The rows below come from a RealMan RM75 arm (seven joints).
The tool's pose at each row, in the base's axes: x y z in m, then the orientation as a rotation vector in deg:
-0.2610 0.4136 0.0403 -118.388 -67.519 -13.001
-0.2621 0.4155 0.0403 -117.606 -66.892 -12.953
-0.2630 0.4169 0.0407 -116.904 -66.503 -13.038
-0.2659 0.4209 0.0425 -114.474 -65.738 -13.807
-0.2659 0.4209 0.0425 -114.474 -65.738 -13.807
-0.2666 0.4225 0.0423 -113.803 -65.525 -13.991
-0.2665 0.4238 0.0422 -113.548 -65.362 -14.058
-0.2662 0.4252 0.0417 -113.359 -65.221 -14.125
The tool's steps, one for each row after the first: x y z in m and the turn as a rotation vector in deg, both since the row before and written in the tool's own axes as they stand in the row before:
0.0007 -0.0015 0.0015 0.809 0.552 0.195
0.0006 -0.0013 0.0009 0.632 0.491 0.022
0.0019 -0.0044 0.0021 1.852 1.713 -0.461
0.0000 0.0000 0.0000 0.000 0.000 0.000
0.0005 -0.0009 0.0014 0.522 0.458 -0.119
0.0008 -0.0002 0.0010 0.217 0.213 0.010
0.0008 0.0002 0.0013 0.158 0.178 0.015

